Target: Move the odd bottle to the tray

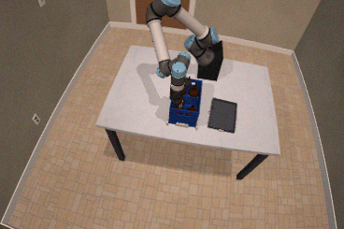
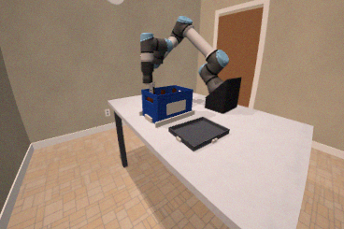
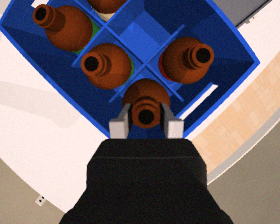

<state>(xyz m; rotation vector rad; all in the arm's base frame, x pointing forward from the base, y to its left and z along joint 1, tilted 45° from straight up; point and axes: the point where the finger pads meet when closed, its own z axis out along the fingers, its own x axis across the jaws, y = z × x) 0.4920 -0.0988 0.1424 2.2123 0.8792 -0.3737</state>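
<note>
The bottle is 70 mm below my hand. From my hand the other things lie so: dark tray 320 mm to the left, 160 mm below, 70 mm behind; blue crate 90 mm below, 90 mm behind, 50 mm to the left.
</note>
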